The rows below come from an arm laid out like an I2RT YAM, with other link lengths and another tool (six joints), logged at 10 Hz.
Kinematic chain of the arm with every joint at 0, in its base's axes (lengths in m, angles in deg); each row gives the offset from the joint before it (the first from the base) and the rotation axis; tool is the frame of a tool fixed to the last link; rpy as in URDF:
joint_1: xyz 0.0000 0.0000 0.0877 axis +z
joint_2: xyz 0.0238 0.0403 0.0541 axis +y
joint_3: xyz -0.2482 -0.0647 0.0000 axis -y
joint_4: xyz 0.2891 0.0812 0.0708 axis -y
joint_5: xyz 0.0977 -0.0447 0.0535 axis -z
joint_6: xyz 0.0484 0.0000 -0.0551 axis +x
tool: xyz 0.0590 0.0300 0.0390 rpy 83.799 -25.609 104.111
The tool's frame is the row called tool.
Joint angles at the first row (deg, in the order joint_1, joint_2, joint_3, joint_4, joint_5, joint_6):
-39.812, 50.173, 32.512, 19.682, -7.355, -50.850
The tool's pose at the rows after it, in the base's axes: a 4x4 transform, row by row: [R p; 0 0 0 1], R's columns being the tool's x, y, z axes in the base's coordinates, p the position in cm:
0.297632 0.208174 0.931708 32.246; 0.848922 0.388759 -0.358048 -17.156; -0.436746 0.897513 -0.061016 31.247; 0 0 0 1
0.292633 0.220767 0.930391 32.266; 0.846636 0.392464 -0.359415 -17.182; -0.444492 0.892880 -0.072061 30.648; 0 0 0 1
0.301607 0.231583 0.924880 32.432; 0.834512 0.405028 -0.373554 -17.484; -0.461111 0.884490 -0.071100 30.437; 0 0 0 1
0.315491 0.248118 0.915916 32.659; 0.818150 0.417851 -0.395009 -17.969; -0.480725 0.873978 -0.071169 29.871; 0 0 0 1
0.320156 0.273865 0.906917 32.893; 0.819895 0.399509 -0.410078 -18.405; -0.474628 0.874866 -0.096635 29.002; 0 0 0 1
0.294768 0.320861 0.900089 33.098; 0.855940 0.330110 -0.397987 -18.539; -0.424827 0.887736 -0.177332 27.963; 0 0 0 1
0.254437 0.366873 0.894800 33.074; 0.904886 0.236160 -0.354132 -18.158; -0.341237 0.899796 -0.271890 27.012; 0 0 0 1
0.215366 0.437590 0.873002 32.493; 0.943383 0.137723 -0.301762 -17.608; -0.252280 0.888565 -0.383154 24.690; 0 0 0 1
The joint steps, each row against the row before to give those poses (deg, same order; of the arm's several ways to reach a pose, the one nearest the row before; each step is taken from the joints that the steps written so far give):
-0.001, -0.525, -1.333, 0.896, -0.023, -1.268
0.001, 0.173, -0.613, 0.261, 0.045, -0.699
0.022, 0.855, -0.021, 1.139, 0.787, -1.028
-0.022, 1.399, -0.393, 2.033, 1.181, -1.267
0.000, 1.331, 0.000, -0.177, 1.026, -0.110
0.000, 0.789, 1.639, -6.009, -0.131, 1.509
0.000, 0.152, 2.076, -8.372, -1.551, 2.666
-0.416, -0.087, 0.087, -7.890, -1.815, 1.705

